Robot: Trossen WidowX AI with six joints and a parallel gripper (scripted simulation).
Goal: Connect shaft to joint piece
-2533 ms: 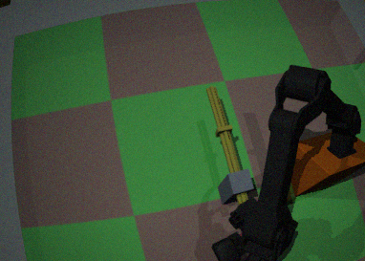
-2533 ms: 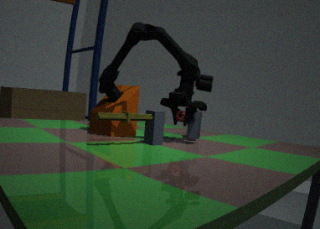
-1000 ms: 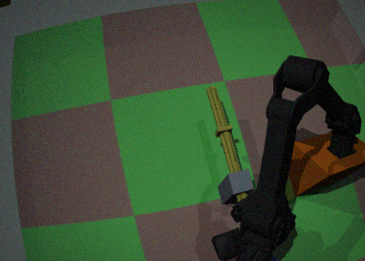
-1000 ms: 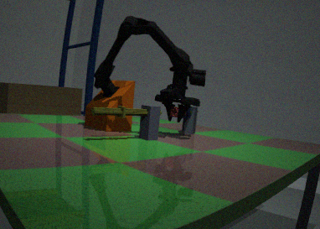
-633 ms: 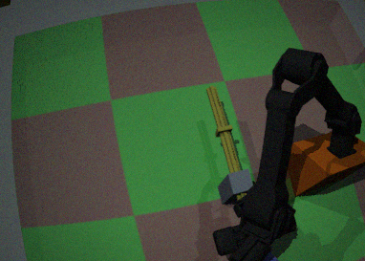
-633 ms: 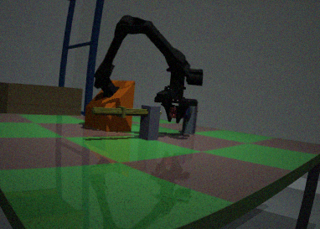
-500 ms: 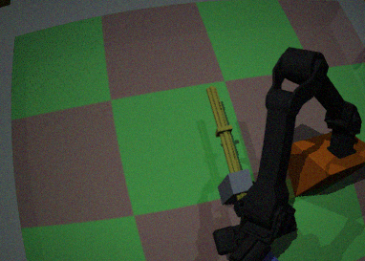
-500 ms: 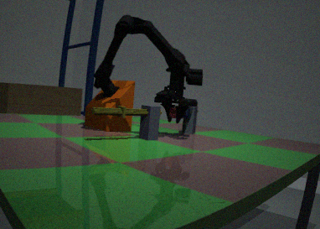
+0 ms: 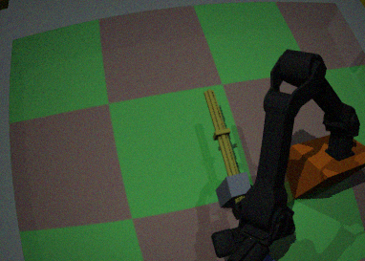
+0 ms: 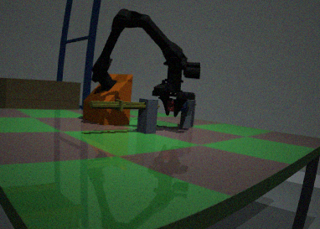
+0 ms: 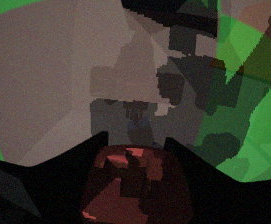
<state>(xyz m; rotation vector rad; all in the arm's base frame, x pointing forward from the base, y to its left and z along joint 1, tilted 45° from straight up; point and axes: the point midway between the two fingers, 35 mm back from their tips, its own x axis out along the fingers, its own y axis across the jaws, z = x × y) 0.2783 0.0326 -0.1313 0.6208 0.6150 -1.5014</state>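
The square joint piece is 2 cm to the left of my gripper tip and 4 cm above it.
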